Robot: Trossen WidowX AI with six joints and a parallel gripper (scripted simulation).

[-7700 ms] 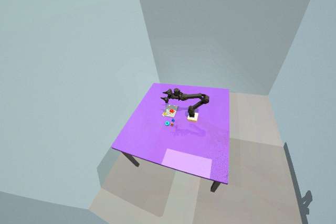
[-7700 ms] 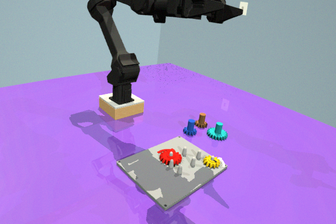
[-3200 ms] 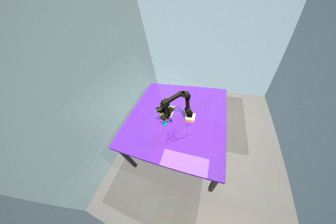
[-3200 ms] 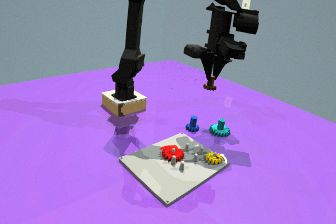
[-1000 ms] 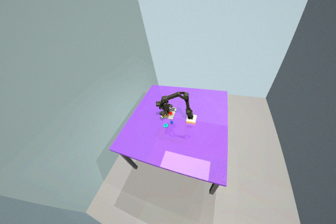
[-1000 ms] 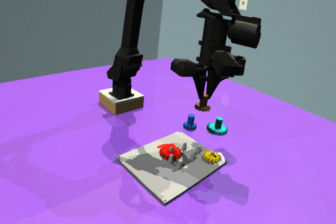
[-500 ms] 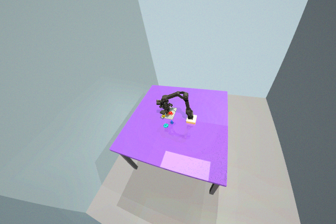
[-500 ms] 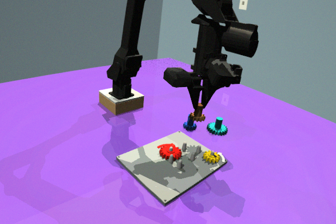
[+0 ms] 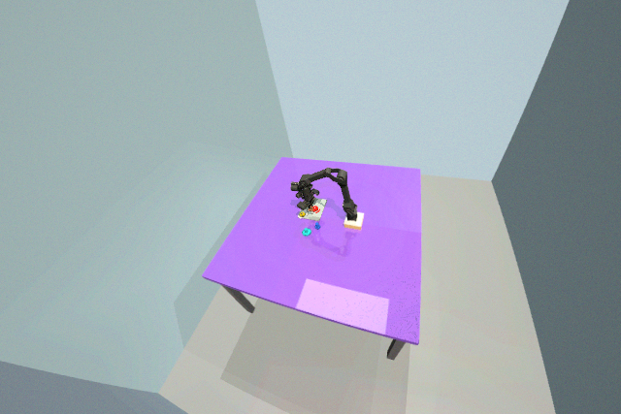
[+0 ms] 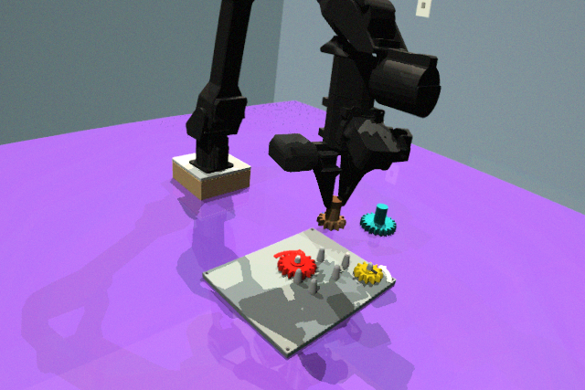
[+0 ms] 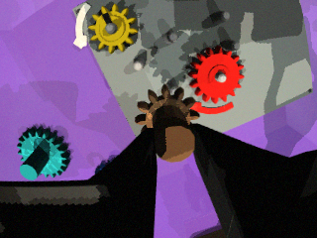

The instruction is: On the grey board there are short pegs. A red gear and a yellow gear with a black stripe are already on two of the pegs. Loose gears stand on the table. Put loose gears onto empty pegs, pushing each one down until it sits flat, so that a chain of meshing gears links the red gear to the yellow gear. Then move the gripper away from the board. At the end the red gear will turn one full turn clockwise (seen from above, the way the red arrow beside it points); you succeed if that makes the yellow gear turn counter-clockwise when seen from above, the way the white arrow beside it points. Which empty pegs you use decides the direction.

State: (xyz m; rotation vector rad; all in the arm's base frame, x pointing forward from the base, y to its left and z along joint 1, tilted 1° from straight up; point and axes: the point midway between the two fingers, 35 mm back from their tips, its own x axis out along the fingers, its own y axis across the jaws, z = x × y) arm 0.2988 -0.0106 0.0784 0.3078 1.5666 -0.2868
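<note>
Right now my gripper tip is 8 cm above the red gear, 5 cm to the left of it and 1 cm past it. Round my gripper tip: blue gear 10 cm to the left, 8 cm below, 7 cm behind; then brown gear 1 cm below; then yellow gear 8 cm below, 7 cm ahead, 1 cm to the left.
</note>
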